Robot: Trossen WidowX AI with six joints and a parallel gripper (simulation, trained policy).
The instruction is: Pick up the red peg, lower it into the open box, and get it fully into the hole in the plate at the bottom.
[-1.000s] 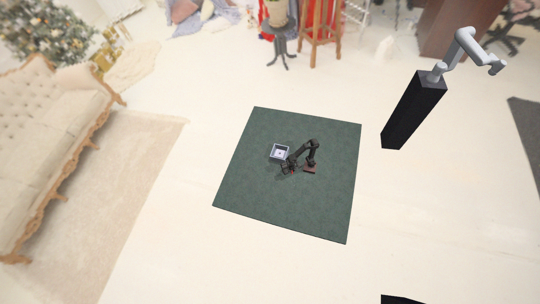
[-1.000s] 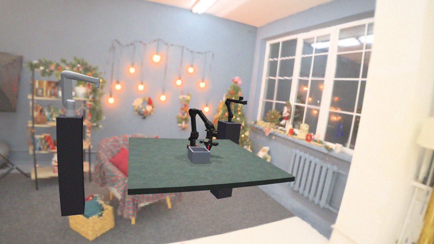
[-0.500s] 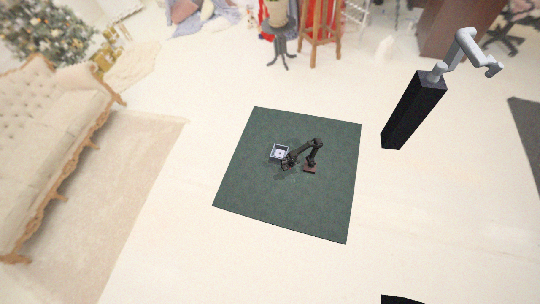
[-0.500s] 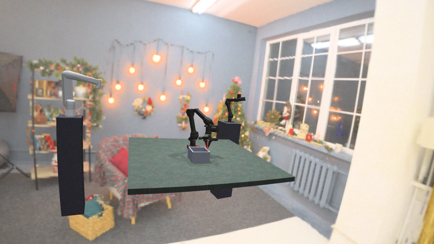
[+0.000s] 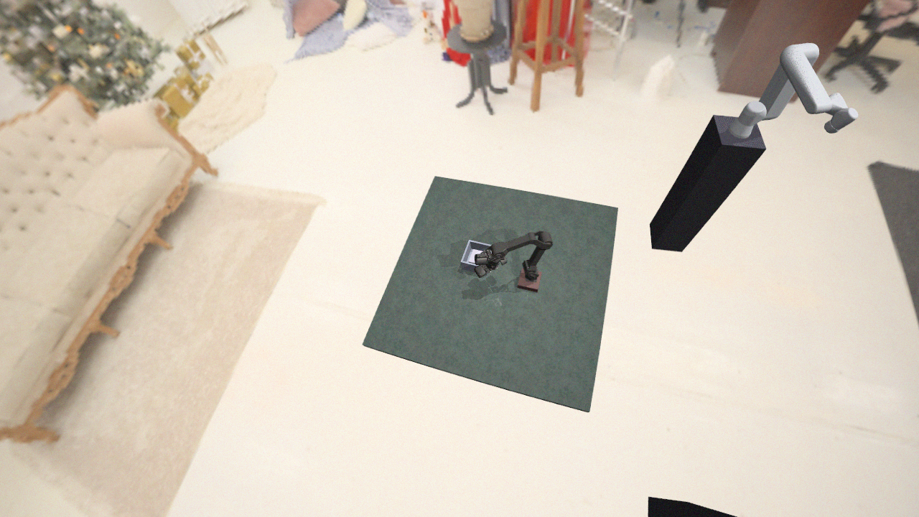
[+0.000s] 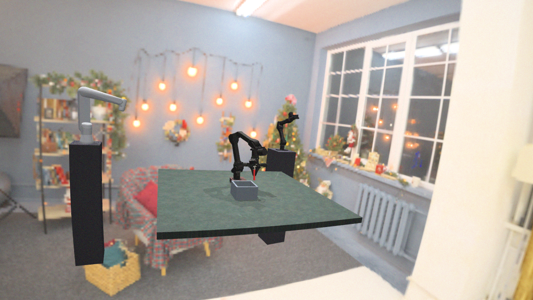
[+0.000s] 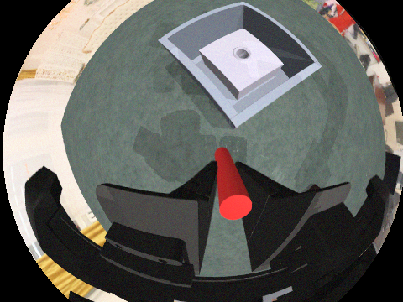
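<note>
Right now my gripper tip is 12 cm to the left of the plate, 9 cm above it and 8 cm short of it. The rest, counted from my gripper tip: red peg 1 cm above; grey box 12 cm to the right, 10 cm below, 8 cm ahead.
</note>
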